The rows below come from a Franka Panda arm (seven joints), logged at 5 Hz.
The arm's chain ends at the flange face. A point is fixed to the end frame.
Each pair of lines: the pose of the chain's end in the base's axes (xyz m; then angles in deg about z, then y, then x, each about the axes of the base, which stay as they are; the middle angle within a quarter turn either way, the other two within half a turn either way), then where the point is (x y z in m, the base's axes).
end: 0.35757, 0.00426, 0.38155, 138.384, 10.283, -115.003
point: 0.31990 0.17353 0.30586
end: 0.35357, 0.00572, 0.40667, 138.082, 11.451, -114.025
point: 0.31967 0.17678 0.33324
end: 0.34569, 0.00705, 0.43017, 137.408, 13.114, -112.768
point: 0.31718 0.18020 0.35940
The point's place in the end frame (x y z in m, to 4 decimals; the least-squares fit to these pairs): 0.0505 0.0488 0.1757
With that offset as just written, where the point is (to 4 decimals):
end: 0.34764, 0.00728, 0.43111, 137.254, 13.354, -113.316
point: 0.3199 0.1798 0.3585
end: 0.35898, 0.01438, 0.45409, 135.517, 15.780, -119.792
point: 0.3392 0.1774 0.3601
